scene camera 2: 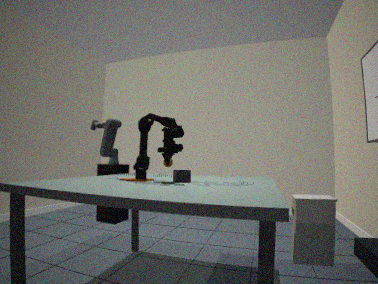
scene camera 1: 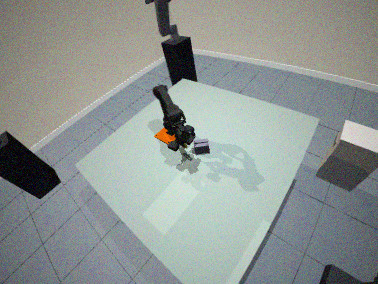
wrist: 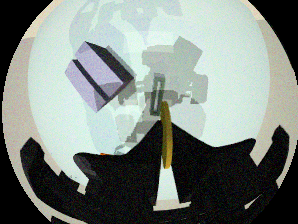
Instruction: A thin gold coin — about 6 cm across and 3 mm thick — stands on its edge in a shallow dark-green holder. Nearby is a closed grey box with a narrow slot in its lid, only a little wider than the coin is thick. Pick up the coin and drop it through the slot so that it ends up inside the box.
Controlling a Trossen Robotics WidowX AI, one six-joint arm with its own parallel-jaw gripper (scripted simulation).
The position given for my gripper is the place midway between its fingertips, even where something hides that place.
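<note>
I hold a gold coin in my gripper (wrist: 162, 124).
</note>
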